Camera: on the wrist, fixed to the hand. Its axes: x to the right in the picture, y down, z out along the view.
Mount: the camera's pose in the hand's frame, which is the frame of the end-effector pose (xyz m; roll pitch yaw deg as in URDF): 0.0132 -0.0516 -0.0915 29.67 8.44 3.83
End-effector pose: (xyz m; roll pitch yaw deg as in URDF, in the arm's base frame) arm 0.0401 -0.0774 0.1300 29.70 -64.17 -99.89
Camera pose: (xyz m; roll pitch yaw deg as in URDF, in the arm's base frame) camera 0.0234 -0.1763 0.0961 46.66 -57.89 -85.72
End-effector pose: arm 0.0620 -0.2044 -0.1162 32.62 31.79 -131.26
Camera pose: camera 0.0954 -0.1752 -0.2123 67.44 36.49 -121.61
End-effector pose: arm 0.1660 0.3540 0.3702 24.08 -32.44 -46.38
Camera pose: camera 0.2053 0.2986 0.2890 49.70 -26.05 -38.69
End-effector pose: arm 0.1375 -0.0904 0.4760 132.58 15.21 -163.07
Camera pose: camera 0.1491 -0.1938 0.4956 162.66 6.67 -159.41
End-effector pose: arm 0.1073 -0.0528 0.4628 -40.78 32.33 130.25
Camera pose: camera 0.1878 0.0050 0.4257 -13.49 41.16 126.76
